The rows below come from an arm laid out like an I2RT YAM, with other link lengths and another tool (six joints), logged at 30 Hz.
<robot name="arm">
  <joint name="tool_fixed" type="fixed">
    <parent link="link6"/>
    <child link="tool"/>
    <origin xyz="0.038 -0.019 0.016" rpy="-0.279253 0 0.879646"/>
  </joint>
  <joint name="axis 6" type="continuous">
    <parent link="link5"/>
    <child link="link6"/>
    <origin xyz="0.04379 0 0.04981" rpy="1.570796 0 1.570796"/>
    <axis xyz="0 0 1"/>
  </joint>
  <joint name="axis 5" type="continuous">
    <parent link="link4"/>
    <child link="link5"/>
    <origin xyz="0.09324 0.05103 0.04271" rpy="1.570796 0 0"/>
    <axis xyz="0 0 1"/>
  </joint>
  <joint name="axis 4" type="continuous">
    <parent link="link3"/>
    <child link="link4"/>
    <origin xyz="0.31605 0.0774 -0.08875"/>
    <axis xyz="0 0 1"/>
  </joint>
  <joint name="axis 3" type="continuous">
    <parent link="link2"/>
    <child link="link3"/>
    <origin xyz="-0.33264 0 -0.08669" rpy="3.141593 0 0"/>
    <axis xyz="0 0 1"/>
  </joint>
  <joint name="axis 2" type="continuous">
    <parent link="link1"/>
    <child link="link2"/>
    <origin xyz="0.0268 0.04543 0.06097" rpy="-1.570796 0 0"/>
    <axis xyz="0 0 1"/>
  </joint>
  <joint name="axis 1" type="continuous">
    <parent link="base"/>
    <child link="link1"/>
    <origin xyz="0 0 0.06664"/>
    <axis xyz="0 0 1"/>
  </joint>
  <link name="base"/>
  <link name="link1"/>
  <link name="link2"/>
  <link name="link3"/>
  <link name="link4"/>
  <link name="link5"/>
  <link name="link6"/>
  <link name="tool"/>
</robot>
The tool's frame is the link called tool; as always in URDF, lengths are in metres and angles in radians. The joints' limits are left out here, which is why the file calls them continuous.
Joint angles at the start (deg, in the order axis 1, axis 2, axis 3, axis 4, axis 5, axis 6):
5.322, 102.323, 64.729, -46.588, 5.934, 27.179
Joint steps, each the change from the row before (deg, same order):
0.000, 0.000, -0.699, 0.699, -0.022, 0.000
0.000, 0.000, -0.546, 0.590, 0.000, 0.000
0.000, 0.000, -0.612, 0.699, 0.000, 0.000
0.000, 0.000, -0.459, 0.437, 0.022, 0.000
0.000, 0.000, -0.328, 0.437, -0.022, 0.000
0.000, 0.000, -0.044, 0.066, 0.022, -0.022
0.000, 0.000, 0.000, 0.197, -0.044, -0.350
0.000, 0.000, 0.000, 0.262, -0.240, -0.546
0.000, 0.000, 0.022, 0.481, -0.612, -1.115
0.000, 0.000, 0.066, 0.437, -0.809, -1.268
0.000, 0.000, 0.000, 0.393, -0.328, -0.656
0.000, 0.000, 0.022, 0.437, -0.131, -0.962
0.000, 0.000, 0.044, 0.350, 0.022, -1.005
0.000, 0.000, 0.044, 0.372, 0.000, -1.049
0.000, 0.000, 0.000, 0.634, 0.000, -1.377
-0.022, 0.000, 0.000, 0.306, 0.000, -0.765
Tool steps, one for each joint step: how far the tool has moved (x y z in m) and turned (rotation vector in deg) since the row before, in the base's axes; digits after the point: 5 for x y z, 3 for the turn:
-0.00162, -0.00013, -0.00364, 0.022, 0.002, 0.002
-0.00118, -0.00011, -0.00280, 0.004, -0.044, 0.000
-0.00126, -0.00012, -0.00312, 0.008, -0.087, 0.000
-0.00119, -0.00013, -0.00233, -0.024, 0.020, -0.002
-0.00054, -0.00003, -0.00166, 0.032, -0.107, 0.002
-0.00004, -0.00002, -0.00020, -0.022, -0.022, 0.019
0.00076, 0.00011, 0.00005, 0.021, -0.160, 0.351
0.00107, 0.00033, -0.00007, 0.197, -0.190, 0.567
0.00217, 0.00081, -0.00013, 0.512, -0.353, 1.175
0.00239, 0.00105, -0.00002, 0.677, -0.339, 1.356
0.00149, 0.00049, -0.00004, 0.268, -0.323, 0.692
0.00194, 0.00036, 0.00031, 0.030, -0.394, 0.969
0.00185, 0.00021, 0.00053, -0.140, -0.342, 0.988
0.00193, 0.00026, 0.00055, -0.130, -0.360, 1.034
0.00260, 0.00037, 0.00050, -0.175, -0.562, 1.355
0.00132, 0.00004, 0.00027, -0.108, -0.267, 0.730

